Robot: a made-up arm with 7 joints.
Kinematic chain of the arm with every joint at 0, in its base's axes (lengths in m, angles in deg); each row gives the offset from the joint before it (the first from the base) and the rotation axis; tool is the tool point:
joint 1: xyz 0 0 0 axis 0 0.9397 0.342
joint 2: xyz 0 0 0 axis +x
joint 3: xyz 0 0 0 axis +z
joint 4: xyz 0.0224 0 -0.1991 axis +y
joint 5: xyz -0.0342 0 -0.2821 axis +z
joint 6: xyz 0 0 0 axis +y
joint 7: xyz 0 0 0 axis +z
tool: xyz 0 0 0
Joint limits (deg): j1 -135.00..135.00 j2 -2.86..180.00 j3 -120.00..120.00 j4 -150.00..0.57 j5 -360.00..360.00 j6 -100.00..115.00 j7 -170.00..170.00
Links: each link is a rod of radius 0.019 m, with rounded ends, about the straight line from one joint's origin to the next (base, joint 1, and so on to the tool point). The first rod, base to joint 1, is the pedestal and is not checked.
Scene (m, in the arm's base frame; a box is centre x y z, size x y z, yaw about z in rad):
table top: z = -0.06
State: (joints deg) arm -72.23 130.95 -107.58 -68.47 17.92 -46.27 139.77
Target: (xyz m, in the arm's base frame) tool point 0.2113 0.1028 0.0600
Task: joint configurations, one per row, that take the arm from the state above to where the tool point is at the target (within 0.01 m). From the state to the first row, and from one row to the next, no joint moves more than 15 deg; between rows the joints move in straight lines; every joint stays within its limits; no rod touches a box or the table.
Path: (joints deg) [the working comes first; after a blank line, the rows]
Joints at the target: -91.23 134.56 -86.05 -136.37 17.92 -46.27 139.77
Straight joint move there: clear.

1: -76.03 131.67 -103.27 -82.05 17.92 -46.27 139.77
2: -79.83 132.39 -98.97 -95.63 17.92 -46.27 139.77
3: -83.63 133.12 -94.66 -109.21 17.92 -46.27 139.77
4: -87.43 133.84 -90.35 -122.79 17.92 -46.27 139.77
5: -91.23 134.56 -86.05 -136.37 17.92 -46.27 139.77

